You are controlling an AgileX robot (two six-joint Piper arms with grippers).
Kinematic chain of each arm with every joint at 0, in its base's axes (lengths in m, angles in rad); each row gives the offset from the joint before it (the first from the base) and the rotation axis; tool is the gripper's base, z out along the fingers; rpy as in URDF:
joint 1: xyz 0 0 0.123 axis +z
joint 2: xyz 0 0 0 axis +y
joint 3: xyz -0.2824 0 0.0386 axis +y
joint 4: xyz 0.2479 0 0.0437 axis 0.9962 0 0.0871
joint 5: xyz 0 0 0 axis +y
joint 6: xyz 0.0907 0 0.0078 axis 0.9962 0 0.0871
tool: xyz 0 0 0 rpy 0 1.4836 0
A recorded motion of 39 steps. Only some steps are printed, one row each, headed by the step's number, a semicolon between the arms.
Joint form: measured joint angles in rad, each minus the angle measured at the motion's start. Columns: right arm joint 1, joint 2, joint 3, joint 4, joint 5, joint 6; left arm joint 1, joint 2, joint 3, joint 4, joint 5, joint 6.
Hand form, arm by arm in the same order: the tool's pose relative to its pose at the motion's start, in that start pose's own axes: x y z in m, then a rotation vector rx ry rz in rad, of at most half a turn. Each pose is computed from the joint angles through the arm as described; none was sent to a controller.
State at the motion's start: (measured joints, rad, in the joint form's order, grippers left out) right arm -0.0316 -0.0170 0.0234 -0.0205 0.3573 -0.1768; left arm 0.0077 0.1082 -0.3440 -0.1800 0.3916 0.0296
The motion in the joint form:
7: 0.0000 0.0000 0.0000 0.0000 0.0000 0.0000; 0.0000 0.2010 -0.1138 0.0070 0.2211 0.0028
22: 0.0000 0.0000 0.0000 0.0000 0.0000 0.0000; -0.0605 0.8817 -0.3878 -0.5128 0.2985 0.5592
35: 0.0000 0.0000 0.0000 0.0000 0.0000 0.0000; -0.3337 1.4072 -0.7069 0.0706 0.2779 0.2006
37: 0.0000 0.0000 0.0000 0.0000 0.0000 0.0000; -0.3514 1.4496 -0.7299 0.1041 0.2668 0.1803
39: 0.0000 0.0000 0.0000 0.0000 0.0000 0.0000; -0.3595 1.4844 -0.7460 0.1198 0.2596 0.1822
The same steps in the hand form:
7: 0.0000 0.0000 0.0000 0.0000 0.0000 0.0000; -0.0074 -0.0024 0.0207 -0.0073 0.3073 0.0015
22: 0.0000 0.0000 0.0000 0.0000 0.0000 0.0000; -0.0211 -0.0357 0.1434 0.3537 0.6854 0.0085
35: 0.0000 0.0000 0.0000 0.0000 0.0000 0.0000; 0.0257 -0.0812 0.2534 0.3003 0.9864 0.3721
37: 0.0000 0.0000 0.0000 0.0000 0.0000 0.0000; 0.0324 -0.0864 0.2622 0.2986 0.9938 0.3981
39: 0.0000 0.0000 0.0000 0.0000 0.0000 0.0000; 0.0389 -0.0892 0.2692 0.3032 1.0033 0.4212

